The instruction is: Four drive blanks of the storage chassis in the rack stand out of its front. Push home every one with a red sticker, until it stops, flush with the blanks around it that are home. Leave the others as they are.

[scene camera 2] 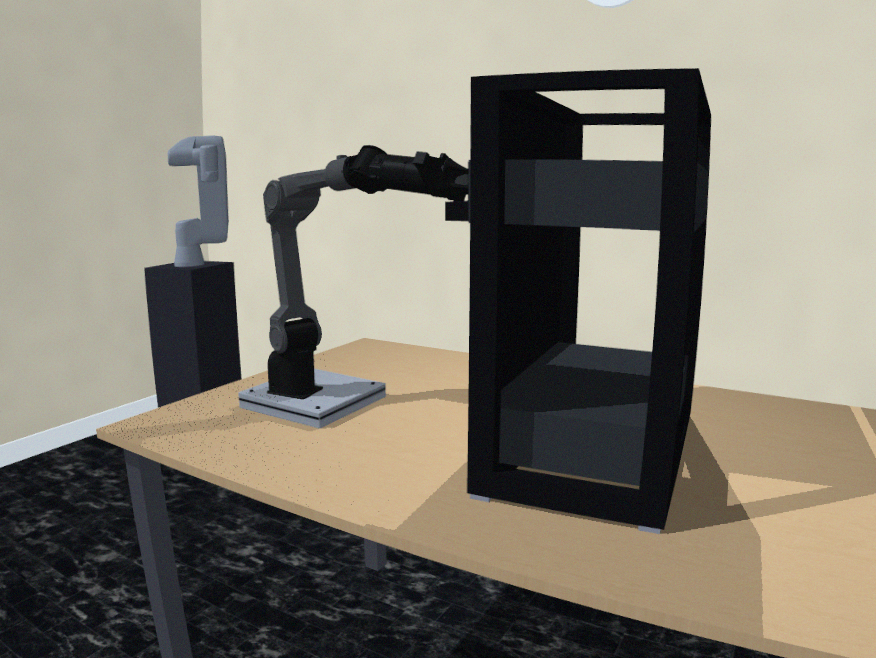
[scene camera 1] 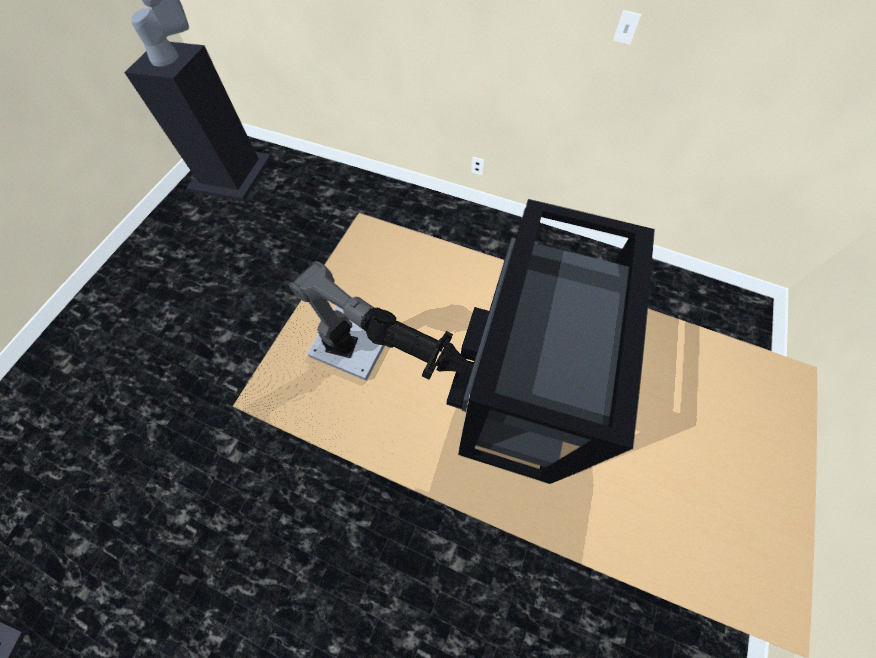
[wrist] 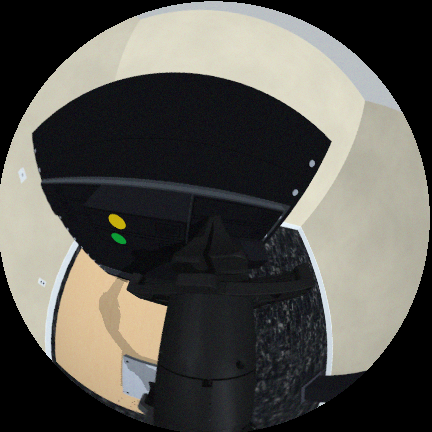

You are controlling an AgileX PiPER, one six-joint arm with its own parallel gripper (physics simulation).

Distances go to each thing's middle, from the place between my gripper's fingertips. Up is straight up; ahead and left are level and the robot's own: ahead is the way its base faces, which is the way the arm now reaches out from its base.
Right now my hand is 80 mm to the right of the yellow-stickered blank (scene camera 1: 472, 340), 30 mm short of it and 20 mm below it.
